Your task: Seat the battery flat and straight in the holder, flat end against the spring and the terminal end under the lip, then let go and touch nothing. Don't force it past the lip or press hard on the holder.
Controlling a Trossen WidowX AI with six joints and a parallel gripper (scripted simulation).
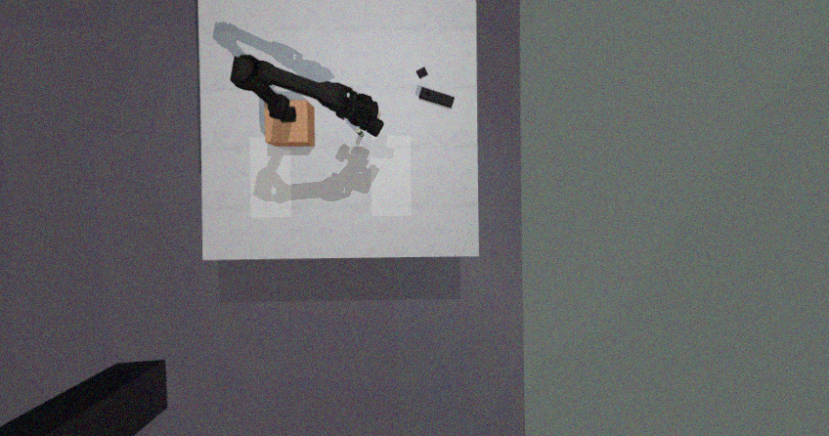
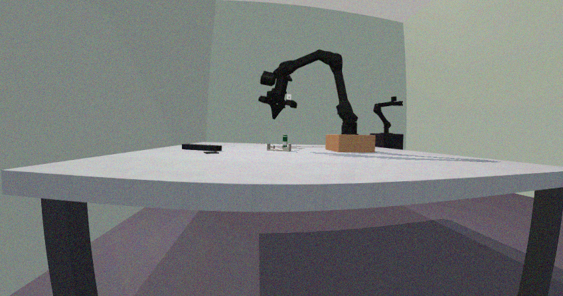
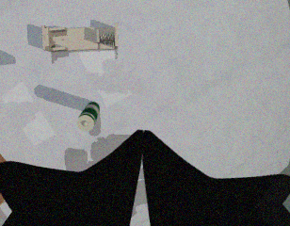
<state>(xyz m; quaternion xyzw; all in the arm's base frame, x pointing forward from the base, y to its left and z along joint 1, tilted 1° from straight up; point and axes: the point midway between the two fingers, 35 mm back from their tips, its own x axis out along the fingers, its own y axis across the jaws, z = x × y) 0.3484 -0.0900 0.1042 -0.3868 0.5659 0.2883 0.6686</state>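
Right now the battery is 110 mm below my gripper tip, 60 mm behind it and 10 mm to the left of it. Also, from my gripper tip: black battery cover 280 mm to the left, 250 mm ahead, 140 mm below; then black remote control 310 mm ahead, 160 mm to the left, 130 mm below.
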